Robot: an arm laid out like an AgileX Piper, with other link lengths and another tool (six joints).
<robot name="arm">
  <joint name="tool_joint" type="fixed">
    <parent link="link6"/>
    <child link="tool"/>
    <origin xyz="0.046 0.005 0.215" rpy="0 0.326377 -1.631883"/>
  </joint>
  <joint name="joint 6" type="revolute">
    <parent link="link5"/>
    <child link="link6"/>
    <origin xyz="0.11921 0 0" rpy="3.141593 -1.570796 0"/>
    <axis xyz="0 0 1"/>
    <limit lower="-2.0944" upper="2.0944"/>
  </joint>
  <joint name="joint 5" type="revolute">
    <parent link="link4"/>
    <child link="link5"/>
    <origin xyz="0 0 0" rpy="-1.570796 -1.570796 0"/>
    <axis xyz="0 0 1"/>
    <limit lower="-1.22" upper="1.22"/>
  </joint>
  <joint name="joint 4" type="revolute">
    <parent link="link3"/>
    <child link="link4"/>
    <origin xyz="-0.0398 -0.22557 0" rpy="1.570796 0 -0.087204"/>
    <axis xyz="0 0 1"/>
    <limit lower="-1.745" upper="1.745"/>
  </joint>
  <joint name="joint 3" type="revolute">
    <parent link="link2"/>
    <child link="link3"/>
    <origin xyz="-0.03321 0.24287 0"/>
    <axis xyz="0 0 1"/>
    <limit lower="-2.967" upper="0"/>
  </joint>
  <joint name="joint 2" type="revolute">
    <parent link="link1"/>
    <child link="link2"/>
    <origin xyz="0 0 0" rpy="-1.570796 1.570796 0"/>
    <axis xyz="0 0 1"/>
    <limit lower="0" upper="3.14"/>
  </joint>
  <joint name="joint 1" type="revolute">
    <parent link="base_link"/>
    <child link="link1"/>
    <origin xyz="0 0 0.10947"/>
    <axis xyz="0 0 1"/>
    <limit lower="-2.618" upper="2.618"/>
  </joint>
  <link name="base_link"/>
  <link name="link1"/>
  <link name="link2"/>
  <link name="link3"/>
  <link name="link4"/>
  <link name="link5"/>
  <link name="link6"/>
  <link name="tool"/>
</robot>
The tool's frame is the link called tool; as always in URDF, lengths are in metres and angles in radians.
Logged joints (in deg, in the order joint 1, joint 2, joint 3, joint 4, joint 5, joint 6), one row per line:
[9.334, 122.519, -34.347, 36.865, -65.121, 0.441]
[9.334, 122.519, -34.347, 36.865, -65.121, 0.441]
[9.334, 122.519, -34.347, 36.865, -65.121, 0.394]
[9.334, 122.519, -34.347, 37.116, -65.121, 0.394]
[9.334, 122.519, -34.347, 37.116, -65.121, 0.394]
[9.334, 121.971, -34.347, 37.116, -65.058, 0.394]
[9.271, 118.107, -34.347, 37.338, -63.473, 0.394]
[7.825, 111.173, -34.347, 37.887, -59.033, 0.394]
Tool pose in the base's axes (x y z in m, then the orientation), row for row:
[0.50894, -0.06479, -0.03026, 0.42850, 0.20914, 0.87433, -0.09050]
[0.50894, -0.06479, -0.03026, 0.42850, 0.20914, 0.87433, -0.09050]
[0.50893, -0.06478, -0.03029, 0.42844, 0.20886, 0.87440, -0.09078]
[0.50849, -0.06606, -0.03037, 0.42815, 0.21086, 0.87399, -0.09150]
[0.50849, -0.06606, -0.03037, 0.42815, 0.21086, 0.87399, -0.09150]
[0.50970, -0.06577, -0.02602, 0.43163, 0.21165, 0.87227, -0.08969]
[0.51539, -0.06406, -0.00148, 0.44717, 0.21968, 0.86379, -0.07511]
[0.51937, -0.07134, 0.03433, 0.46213, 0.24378, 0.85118, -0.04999]
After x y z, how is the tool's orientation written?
As a quaternion, w x y z.
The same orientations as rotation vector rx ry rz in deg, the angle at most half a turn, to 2 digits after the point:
[29.92, 125.08, -12.95]
[29.92, 125.08, -12.95]
[29.88, 125.09, -12.99]
[30.17, 125.05, -13.09]
[30.17, 125.05, -13.09]
[30.23, 124.60, -12.81]
[31.16, 122.53, -10.65]
[34.35, 119.93, -7.04]

